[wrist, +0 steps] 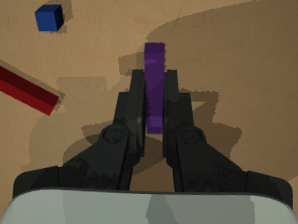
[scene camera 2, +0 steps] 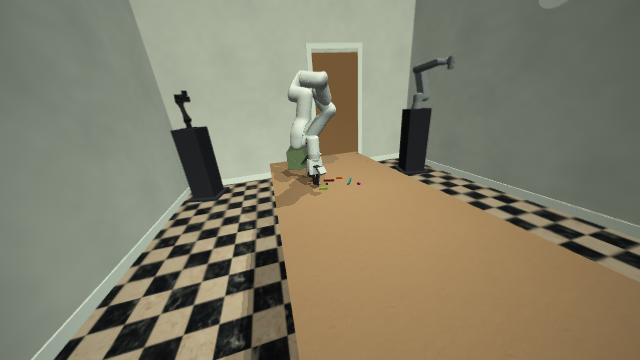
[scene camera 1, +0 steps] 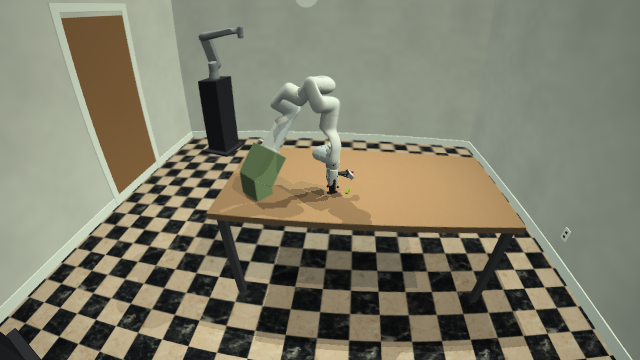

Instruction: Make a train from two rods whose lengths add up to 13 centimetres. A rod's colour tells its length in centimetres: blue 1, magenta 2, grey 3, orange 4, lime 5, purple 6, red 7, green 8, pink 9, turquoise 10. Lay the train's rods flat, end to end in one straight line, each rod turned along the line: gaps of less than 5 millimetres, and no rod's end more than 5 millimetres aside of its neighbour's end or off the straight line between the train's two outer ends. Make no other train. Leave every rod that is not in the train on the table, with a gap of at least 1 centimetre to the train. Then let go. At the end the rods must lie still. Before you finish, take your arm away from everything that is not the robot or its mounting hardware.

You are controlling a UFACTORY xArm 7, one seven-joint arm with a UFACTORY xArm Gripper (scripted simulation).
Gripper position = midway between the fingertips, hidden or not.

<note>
In view: the gripper [wrist: 154, 89] and a purple rod [wrist: 154, 53].
</note>
